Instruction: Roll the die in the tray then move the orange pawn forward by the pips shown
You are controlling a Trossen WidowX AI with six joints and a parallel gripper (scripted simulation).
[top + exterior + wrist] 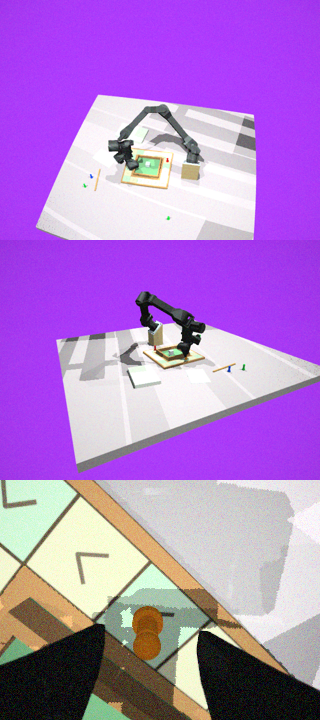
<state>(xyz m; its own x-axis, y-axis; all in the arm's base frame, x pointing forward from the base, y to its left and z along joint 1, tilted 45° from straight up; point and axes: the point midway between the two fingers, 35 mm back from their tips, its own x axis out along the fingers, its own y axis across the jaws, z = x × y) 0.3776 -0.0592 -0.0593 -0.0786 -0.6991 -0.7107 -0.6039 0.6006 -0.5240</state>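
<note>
The orange pawn is 1 cm below my gripper tip. The rest, counted from my gripper tip: white die 12 cm behind, 3 cm to the right, 1 cm below; wooden stick 19 cm ahead, 12 cm to the left, 3 cm below; red pawn 23 cm behind, 8 cm to the right, 1 cm below.
</note>
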